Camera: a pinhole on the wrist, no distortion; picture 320 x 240 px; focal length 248.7 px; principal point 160.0 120.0 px. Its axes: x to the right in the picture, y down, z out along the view. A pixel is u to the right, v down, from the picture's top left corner.
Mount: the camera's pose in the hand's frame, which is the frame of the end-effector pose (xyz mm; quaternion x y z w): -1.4 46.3 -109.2 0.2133 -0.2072 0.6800 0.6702
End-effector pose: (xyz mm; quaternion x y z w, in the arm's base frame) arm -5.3 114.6 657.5 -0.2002 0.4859 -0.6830 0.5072
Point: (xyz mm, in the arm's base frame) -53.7 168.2 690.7
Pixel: 52 202
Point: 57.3 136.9 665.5
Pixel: 284 205
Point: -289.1 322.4 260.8
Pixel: behind the camera
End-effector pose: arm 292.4 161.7 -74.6 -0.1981 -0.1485 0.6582 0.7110
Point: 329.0 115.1 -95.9
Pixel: 112 228
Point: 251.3 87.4 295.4
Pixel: 211 172
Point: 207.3 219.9 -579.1
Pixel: behind the camera
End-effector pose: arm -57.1 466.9 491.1 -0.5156 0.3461 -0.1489 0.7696
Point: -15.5 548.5 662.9
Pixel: 154 194
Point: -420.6 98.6 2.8
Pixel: behind the camera
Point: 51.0 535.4 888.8
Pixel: 90 181
